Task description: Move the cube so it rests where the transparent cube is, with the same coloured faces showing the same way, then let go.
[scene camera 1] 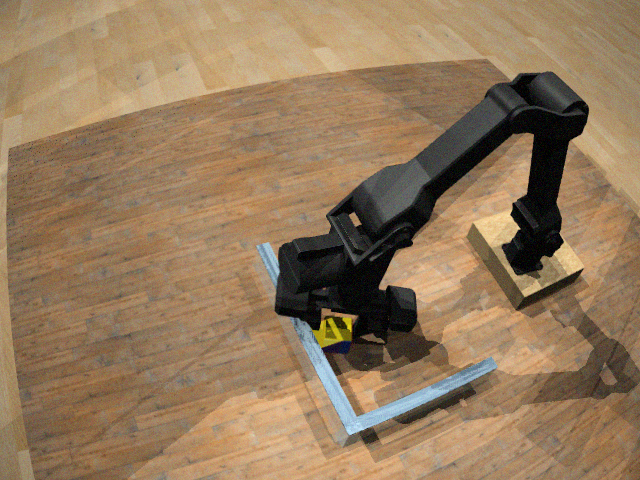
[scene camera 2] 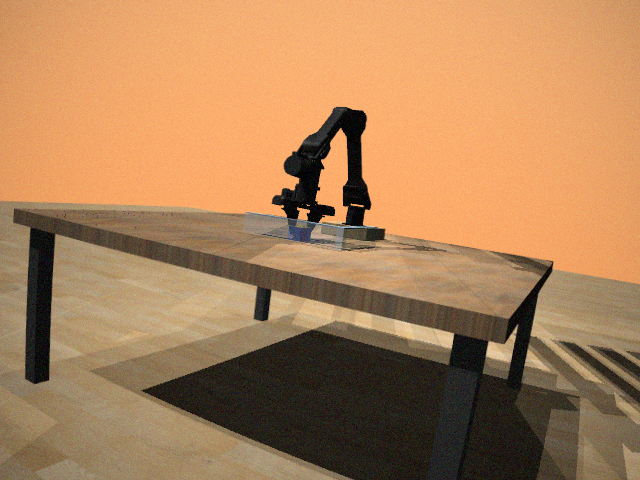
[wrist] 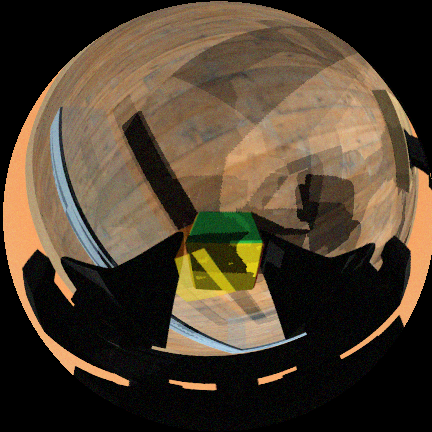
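Where they show: gripper, fingertip midpoint: (scene camera 1: 333,333) (wrist: 218,236); arm's base, origin of the base link: (scene camera 1: 522,257) (scene camera 2: 354,225).
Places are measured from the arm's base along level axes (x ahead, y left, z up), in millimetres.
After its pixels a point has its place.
The cube (scene camera 1: 338,347) (scene camera 2: 299,234) (wrist: 225,265) sits on the table, with a yellow top, a green side in the wrist view and a blue side in the scene views. The transparent cube (wrist: 186,287) {x 381, y 68, z -2 mm} shows a see-through yellow top, turned relative to the solid cube and overlapping it at the left and below in the wrist view. My gripper (scene camera 1: 347,330) {x 355, y 51, z -29 mm} (scene camera 2: 302,224) {x 355, y 51, z -29 mm} (wrist: 218,236) {x 355, y 51, z -29 mm} is partly open and low, with one finger on each side of the cube. The right finger looks very close to it; contact is unclear. The arm hides part of the cube in scene camera 1.
An L-shaped, see-through wall with a light-blue top edge (scene camera 1: 330,379) {x 390, y 142, z 19 mm} (wrist: 67,200) stands close beside the cube and also shows in scene camera 2 (scene camera 2: 261,223) {x 430, y -29, z -7 mm}. Its corner is beyond the cube. The arm's base block (scene camera 1: 491,232) {x 37, y -63, z 0 mm} (scene camera 2: 377,234) {x -68, y 57, z -22 mm} stands on the table (scene camera 1: 155,232) {x 597, y -195, z -42 mm}.
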